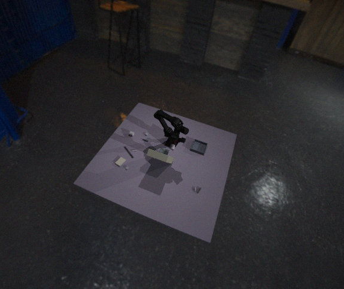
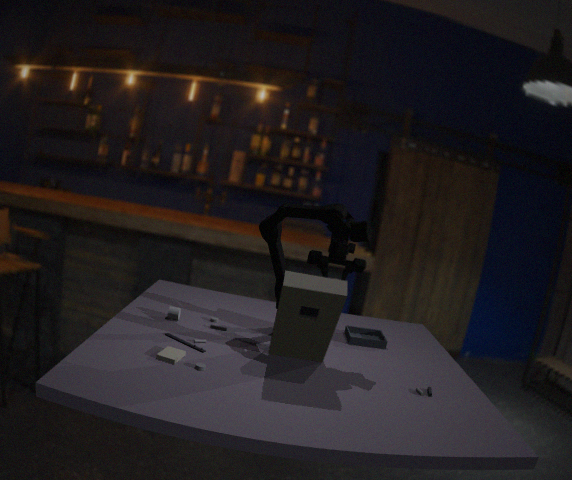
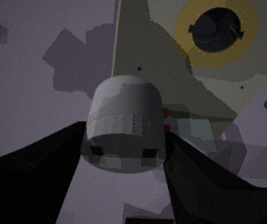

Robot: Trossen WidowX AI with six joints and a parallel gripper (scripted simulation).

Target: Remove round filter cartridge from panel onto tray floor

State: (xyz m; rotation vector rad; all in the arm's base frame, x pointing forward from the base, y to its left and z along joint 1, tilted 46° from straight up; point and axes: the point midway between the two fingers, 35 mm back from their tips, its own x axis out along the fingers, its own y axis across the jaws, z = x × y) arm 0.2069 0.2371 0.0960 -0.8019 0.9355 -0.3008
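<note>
The tray lies 330 mm behind my gripper tip, 250 mm below it and 180 mm to the left of it. Round my gripper tip: service panel (110 mm below, 70 mm to the right, 70 mm ahead); flat cream block (430 mm to the right, 250 mm below, 250 mm ahead).
</note>
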